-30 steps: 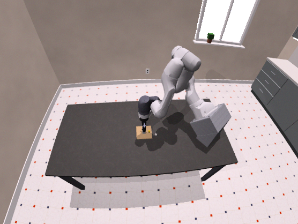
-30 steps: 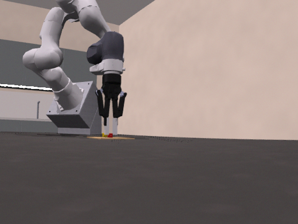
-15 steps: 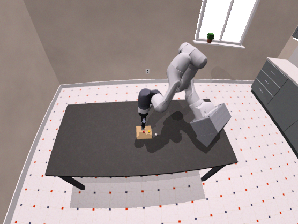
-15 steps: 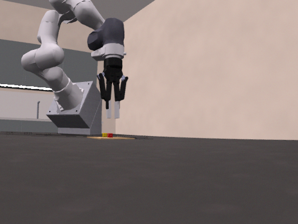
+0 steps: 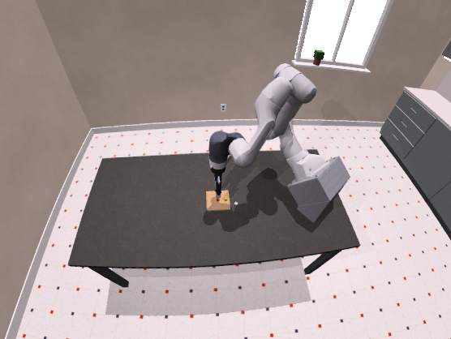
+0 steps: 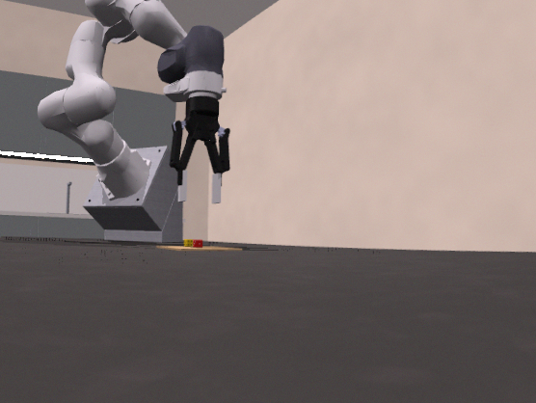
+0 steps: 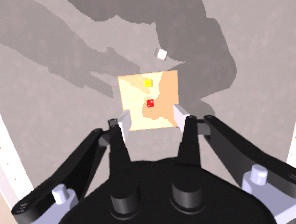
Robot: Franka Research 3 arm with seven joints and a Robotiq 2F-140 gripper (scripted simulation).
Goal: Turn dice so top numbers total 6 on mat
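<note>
Now: hand 90 mm past the white die, 70 mm to the right of it and 120 mm above it. The rest, counted from my hand: tan mat 130 mm below; then yellow die 50 mm behind, 10 mm to the left, 120 mm below; then red die 120 mm below.
</note>
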